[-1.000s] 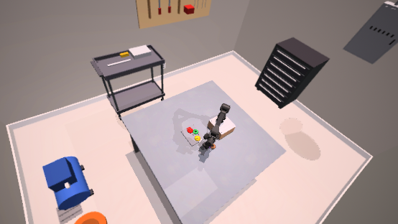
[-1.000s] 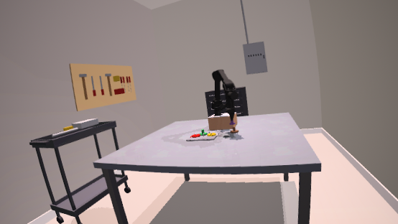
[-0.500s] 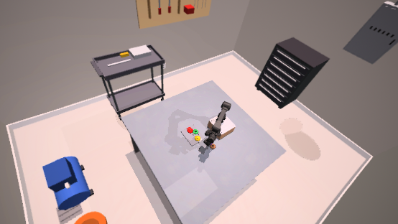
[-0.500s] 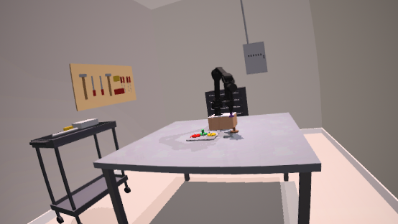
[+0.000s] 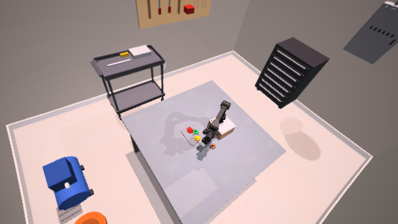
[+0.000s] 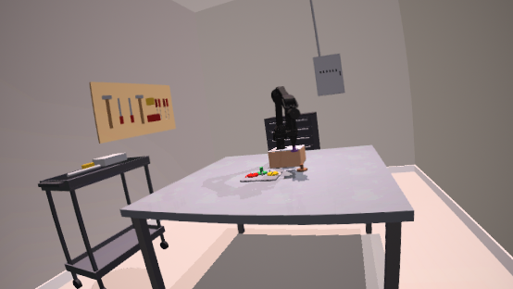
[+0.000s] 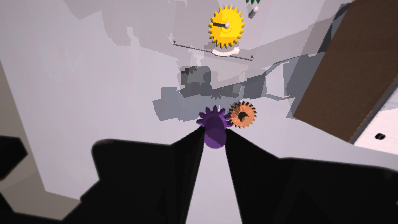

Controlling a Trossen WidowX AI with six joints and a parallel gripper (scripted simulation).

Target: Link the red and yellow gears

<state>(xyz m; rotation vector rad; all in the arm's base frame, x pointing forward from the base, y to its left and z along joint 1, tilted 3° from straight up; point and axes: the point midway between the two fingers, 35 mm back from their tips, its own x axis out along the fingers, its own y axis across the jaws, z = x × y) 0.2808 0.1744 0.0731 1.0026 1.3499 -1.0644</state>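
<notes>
My gripper tip is now 22 cm to the left of the green gear and 14 cm above it. The rest, counted from my gripper tip: purple gear (1 cm below); red gear (4 cm ahead, 26 cm to the right, 14 cm below); yellow gear (2 cm ahead, 14 cm to the right, 14 cm below).
</notes>
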